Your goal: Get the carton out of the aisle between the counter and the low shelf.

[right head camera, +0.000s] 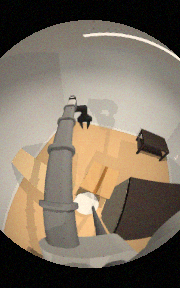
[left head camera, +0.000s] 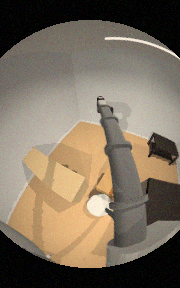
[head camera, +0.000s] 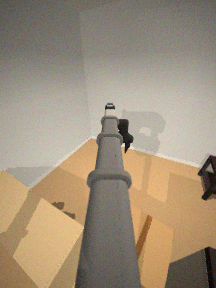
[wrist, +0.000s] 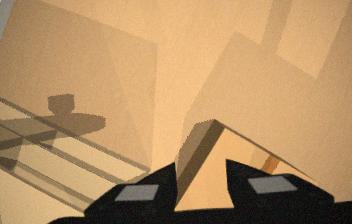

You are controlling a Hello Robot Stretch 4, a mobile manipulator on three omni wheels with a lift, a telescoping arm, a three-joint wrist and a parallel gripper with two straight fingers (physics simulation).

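Observation:
The carton is a tan box with a darker brown tape strip. It stands on the floor between the dark counter and the low pale wood shelf. The arm hides part of it in the head and left head views. My gripper is open and empty, out beyond the carton and high above the floor. In the wrist view the carton shows below and between the fingers, well apart from them.
A small dark table stands by the far wall at the right. A white round disc lies at the carton's near side. Grey walls meet in a corner ahead, behind the extended arm.

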